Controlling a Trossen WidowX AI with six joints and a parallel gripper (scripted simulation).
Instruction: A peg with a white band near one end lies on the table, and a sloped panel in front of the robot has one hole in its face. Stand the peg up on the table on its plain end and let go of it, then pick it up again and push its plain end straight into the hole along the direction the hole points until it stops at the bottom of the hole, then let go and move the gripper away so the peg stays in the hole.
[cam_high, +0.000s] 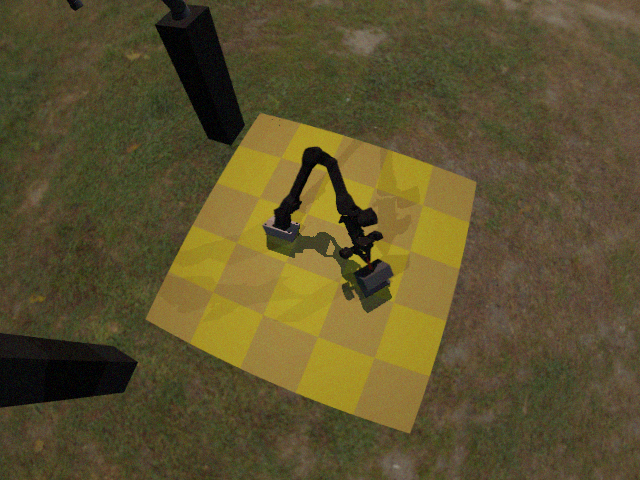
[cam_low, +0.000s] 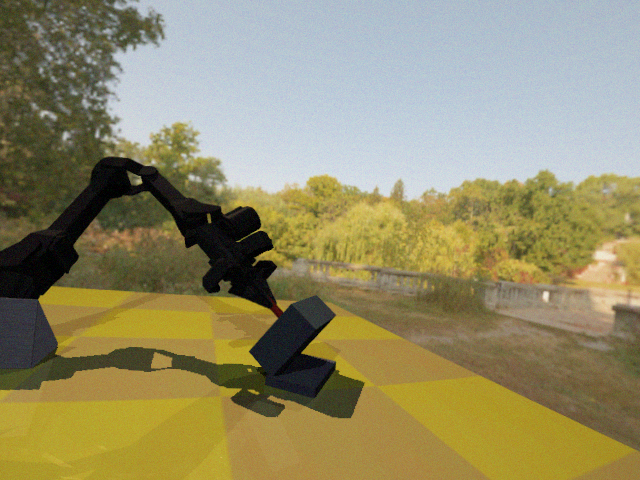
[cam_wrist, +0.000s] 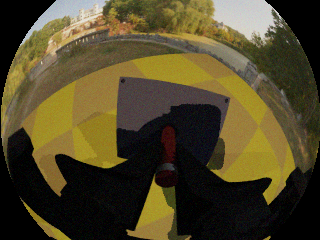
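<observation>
My gripper tip is now 4 cm short of the dark sloped panel, 4 cm above it and 3 cm to the left of it. Round my gripper tip: flat dark foot 11 cm below, 6 cm ahead, 4 cm to the right; red peg 1 cm to the left, 1 cm behind, 1 cm above.
</observation>
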